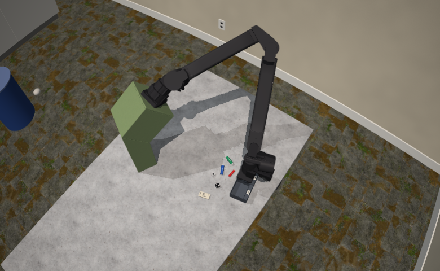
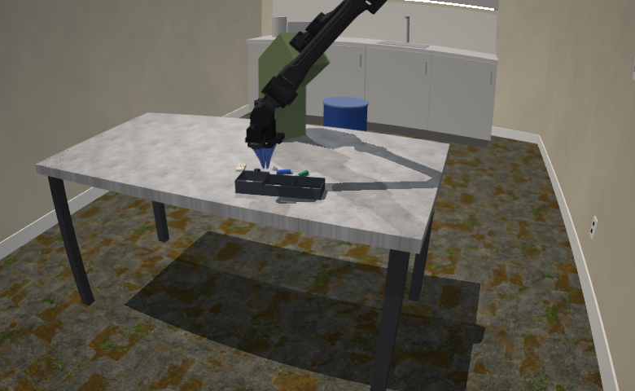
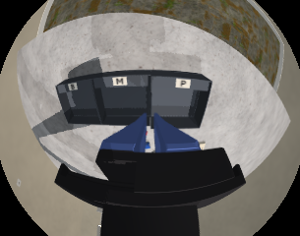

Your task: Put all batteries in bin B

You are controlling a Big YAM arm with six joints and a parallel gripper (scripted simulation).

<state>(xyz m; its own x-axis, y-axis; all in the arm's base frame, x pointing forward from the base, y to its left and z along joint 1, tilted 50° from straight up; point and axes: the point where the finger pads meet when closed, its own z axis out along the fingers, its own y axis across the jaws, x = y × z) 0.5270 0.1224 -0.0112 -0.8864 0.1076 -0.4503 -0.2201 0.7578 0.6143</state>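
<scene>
Right now the dark three-compartment bin is 6 cm below my hand, 4 cm to the left of it and 1 cm behind it. From my hand the other things lie so: black die: 10 cm behind, 9 cm to the right, 7 cm below; then red battery: 8 cm behind, 7 cm below, 1 cm to the left; then blue battery: 13 cm behind, 7 cm below, 1 cm to the right.
</scene>
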